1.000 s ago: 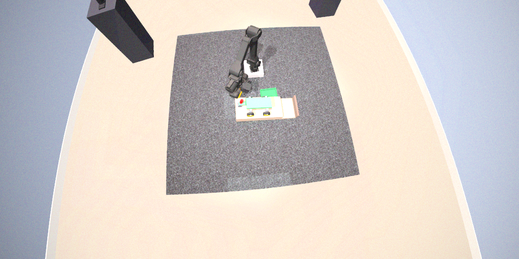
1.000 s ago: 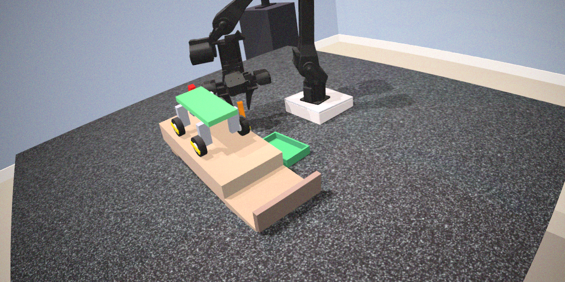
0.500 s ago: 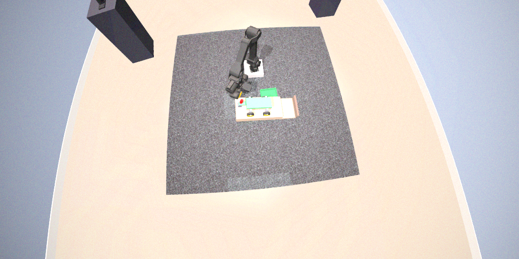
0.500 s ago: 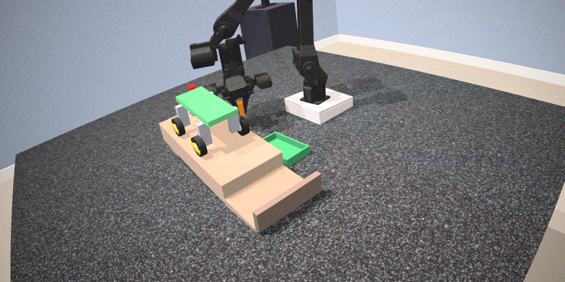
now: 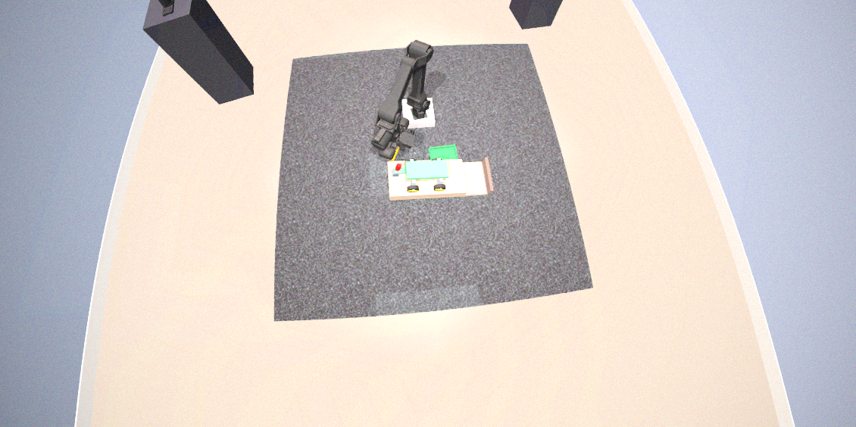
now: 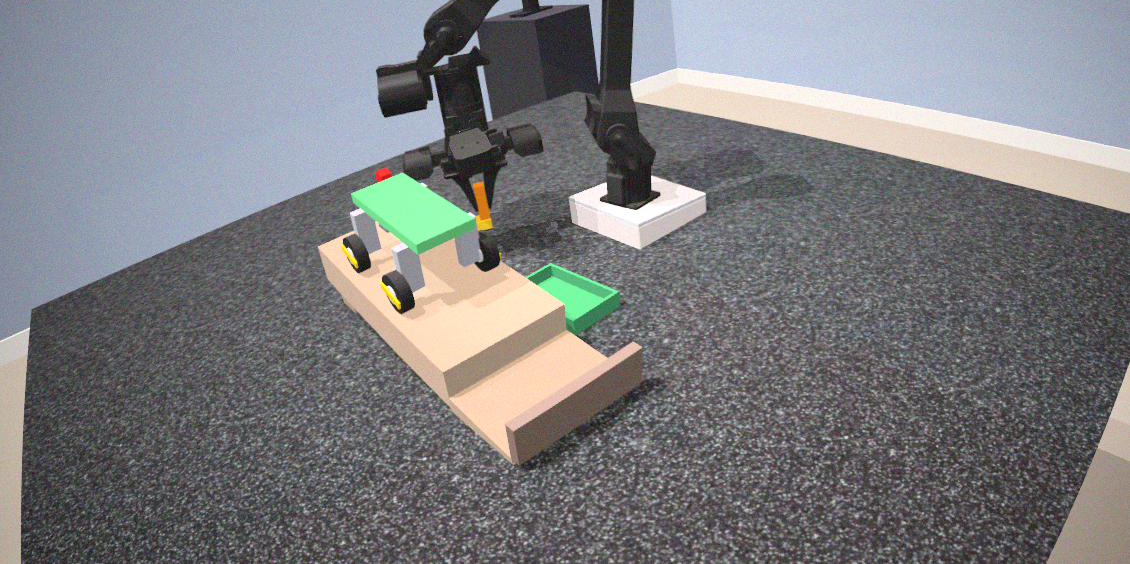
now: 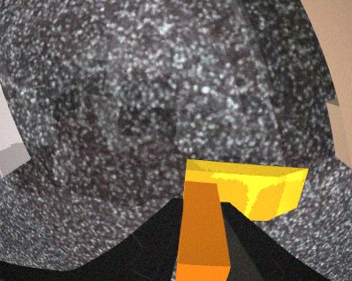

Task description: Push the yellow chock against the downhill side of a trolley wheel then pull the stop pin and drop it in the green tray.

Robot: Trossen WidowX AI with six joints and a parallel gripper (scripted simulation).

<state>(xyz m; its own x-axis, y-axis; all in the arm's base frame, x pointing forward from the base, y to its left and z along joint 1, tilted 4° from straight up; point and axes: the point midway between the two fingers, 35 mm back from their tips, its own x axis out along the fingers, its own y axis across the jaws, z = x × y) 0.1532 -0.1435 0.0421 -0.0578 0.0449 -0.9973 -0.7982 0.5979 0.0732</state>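
My gripper tip is 190 mm to the right of the green tray, 70 mm short of it and 70 mm above it. The rest, counted from my gripper tip: green-topped trolley (170 mm ahead, 80 mm to the left, 50 mm above); red-headed stop pin (130 mm ahead, 70 mm above, 20 mm to the right); yellow chock (20 mm ahead, 10 mm to the right, 10 mm below).
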